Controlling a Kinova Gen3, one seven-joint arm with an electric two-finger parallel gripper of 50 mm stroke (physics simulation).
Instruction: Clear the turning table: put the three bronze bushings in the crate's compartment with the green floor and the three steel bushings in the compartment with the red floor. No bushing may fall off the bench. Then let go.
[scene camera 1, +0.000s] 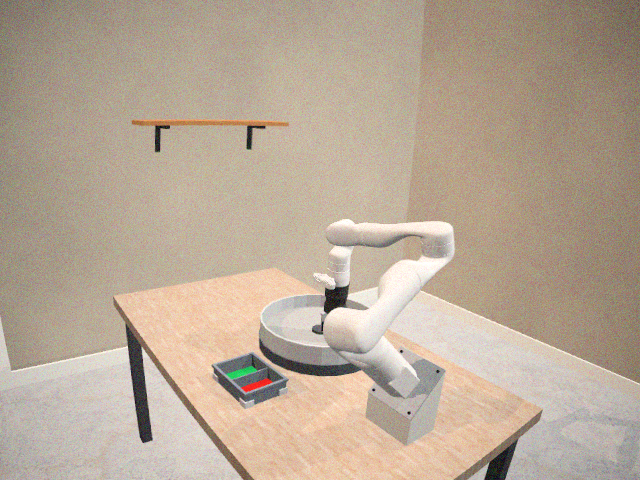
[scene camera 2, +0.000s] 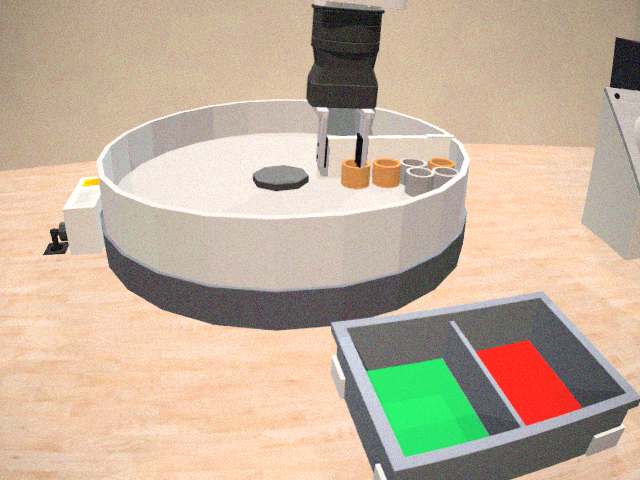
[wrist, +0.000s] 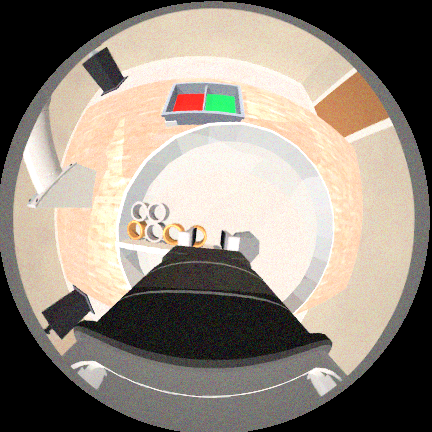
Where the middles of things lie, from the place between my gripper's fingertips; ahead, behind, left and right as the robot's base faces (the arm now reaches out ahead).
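Scene:
Turning table (scene camera 2: 221, 214): my gripper is 3 cm above it, 10 cm short of it and 2 cm to the left of it. Crate (scene camera 2: 510, 381): 5 cm below my hand, 32 cm to the left of it and 6 cm behind it. Going by their middles, the turning table is the nearest to my gripper of the things named here.

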